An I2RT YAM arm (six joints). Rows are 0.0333 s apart.
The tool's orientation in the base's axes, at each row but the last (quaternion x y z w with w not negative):
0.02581, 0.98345, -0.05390, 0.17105
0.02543, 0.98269, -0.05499, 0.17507
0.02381, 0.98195, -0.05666, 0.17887
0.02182, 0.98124, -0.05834, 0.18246
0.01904, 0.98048, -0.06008, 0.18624
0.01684, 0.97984, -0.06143, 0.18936
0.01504, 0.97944, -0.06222, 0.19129
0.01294, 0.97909, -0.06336, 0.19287
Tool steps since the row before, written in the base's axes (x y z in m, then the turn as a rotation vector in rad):
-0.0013, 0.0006, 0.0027, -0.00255, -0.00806, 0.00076
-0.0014, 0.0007, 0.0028, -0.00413, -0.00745, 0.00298
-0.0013, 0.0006, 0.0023, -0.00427, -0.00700, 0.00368
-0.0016, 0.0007, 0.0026, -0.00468, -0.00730, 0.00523
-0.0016, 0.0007, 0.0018, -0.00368, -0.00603, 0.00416
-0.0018, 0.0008, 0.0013, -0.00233, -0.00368, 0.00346
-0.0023, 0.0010, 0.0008, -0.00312, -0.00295, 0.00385
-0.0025, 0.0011, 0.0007, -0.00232, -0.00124, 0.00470
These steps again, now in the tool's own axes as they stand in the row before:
0.0003, 0.0002, -0.0030, 0.00188, -0.00825, -0.00064
0.0004, 0.0003, -0.0032, 0.00261, -0.00798, -0.00332
0.0004, 0.0003, -0.0027, 0.00250, -0.00761, -0.00407
0.0006, 0.0003, -0.0031, 0.00232, -0.00810, -0.00562
0.0008, 0.0004, -0.0023, 0.00180, -0.00666, -0.00442
0.0012, 0.0005, -0.0020, 0.00083, -0.00418, -0.00358
0.0018, 0.0008, -0.0017, 0.00142, -0.00354, -0.00433
0.0020, 0.0009, -0.0017, 0.00036, -0.00190, -0.00502

